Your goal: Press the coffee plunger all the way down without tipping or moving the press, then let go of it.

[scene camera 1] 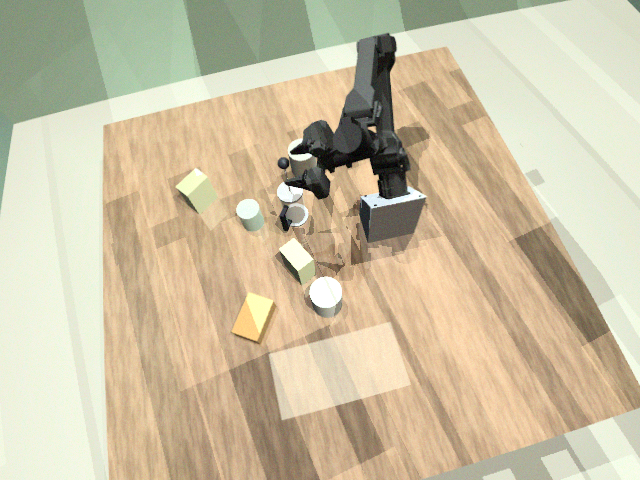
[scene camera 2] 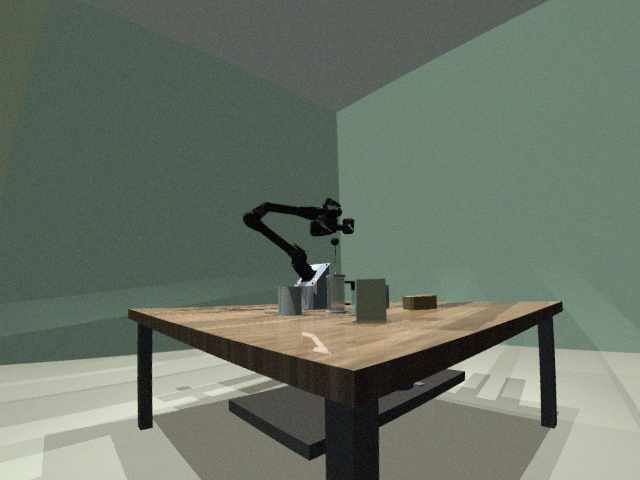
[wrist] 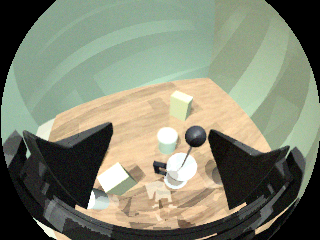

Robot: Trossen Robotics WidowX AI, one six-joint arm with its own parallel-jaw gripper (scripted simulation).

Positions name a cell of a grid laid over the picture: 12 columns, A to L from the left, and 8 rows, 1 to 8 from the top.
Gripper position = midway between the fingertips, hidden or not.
Note:
My gripper (scene camera 1: F3) is open, with nothing in its grasp. Further things: a coffee press (scene camera 1: F4), a white cylinder (scene camera 1: G5) and an orange box (scene camera 1: E6).
The coffee press also shows in scene camera 2 (scene camera 2: G6) and in the wrist view (wrist: G6). My gripper also shows in scene camera 2 (scene camera 2: G4) and in the wrist view (wrist: G5).

